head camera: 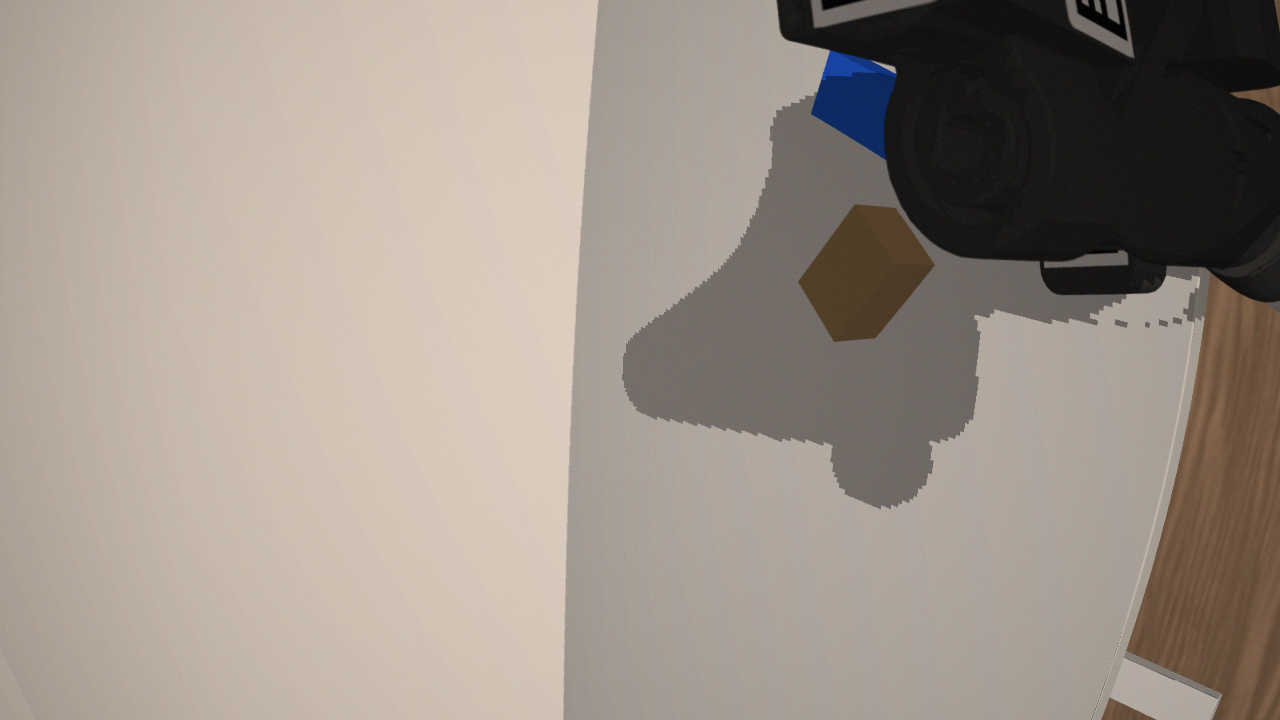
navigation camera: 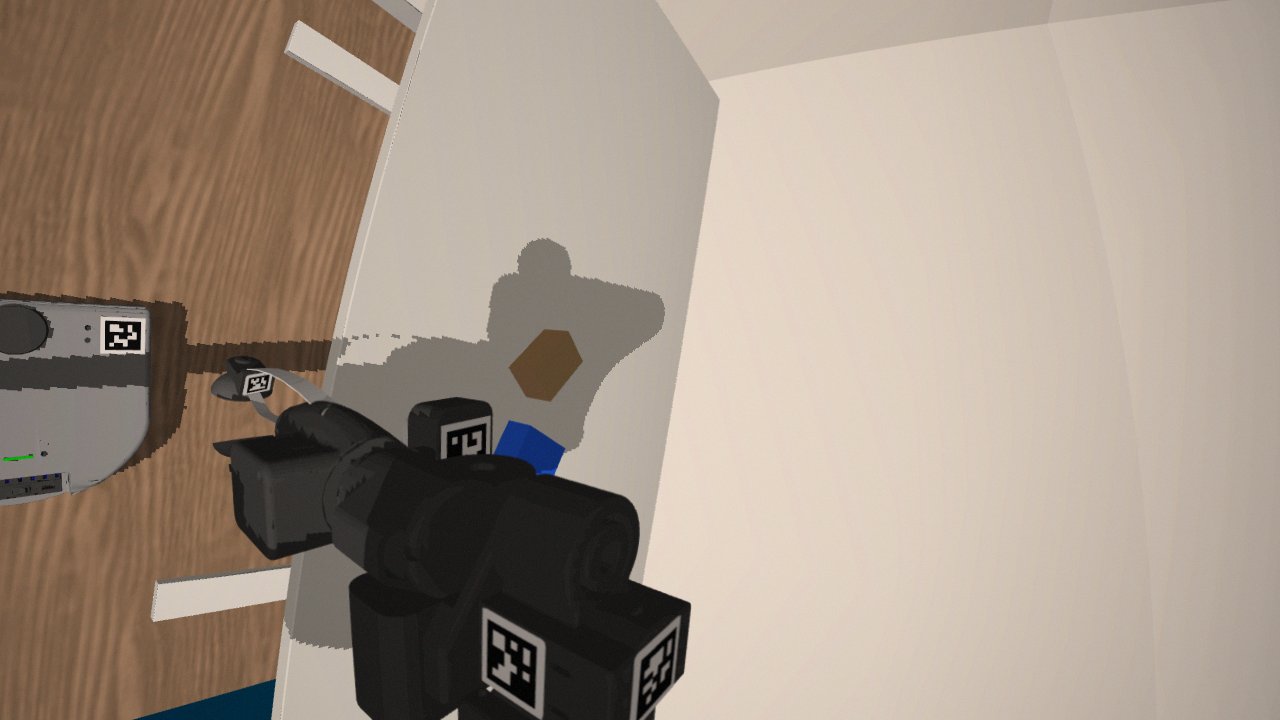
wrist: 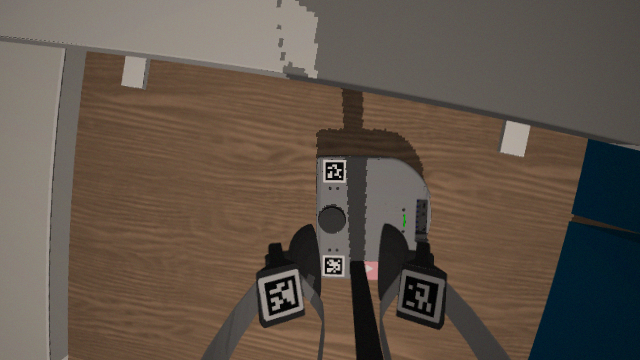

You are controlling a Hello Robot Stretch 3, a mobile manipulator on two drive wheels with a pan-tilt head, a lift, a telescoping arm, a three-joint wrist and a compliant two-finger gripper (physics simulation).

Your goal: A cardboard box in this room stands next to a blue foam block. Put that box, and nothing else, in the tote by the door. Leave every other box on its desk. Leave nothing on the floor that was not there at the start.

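Pixels of known places: gripper, between the fingertips: (navigation camera: 235,410) (wrist: 347,249); robot's base, origin of its link: (navigation camera: 16,327) (wrist: 334,208).
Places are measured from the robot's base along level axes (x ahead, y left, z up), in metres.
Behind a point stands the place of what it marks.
A brown cardboard box (head camera: 845,277) {x 0.006, y -0.545, z 0.771 m} (navigation camera: 546,365) {x 0.004, y -0.517, z 0.770 m} sits on the white desk (head camera: 1011,555) {x 0.213, y -0.406, z 0.720 m} (navigation camera: 537,161) {x 0.304, y -0.518, z 0.720 m} (wrist: 175,30) {x 0.131, y -0.293, z 0.720 m}, in the arm's shadow. A blue foam block (head camera: 848,105) {x -0.128, y -0.532, z 0.765 m} (navigation camera: 528,444) {x -0.108, y -0.495, z 0.765 m} is beside it with a small gap, partly hidden by the wrist. My gripper (navigation camera: 239,379) {x -0.022, y -0.128, z 0.809 m} (wrist: 347,249) {x -0.022, y -0.128, z 0.809 m} is open and empty, its fingers apart. It points back toward my base and hangs on the floor side of the desk edge, away from the box. In the head camera view dark wrist parts show at the upper right. The tote does not show in these views.
My base (navigation camera: 80,420) {x -0.139, y -0.075, z 0.160 m} (wrist: 385,185) {x -0.136, y -0.094, z 0.160 m} is on the wood floor (navigation camera: 179,179) {x 0.304, y -0.225, z 0.000 m} (wrist: 200,200) {x 0.447, y -0.018, z 0.000 m} beside the desk. White desk feet (navigation camera: 340,67) {x 0.647, y -0.509, z 0.026 m} (wrist: 515,138) {x -0.558, y -0.230, z 0.025 m} stick out under the edge. A pale wall (head camera: 268,358) {x 0.067, y -1.073, z 1.097 m} (navigation camera: 939,358) {x 0.057, y -1.071, z 1.262 m} stands behind the desk. Dark blue panels (navigation camera: 214,702) (wrist: 590,300) adjoin one end.
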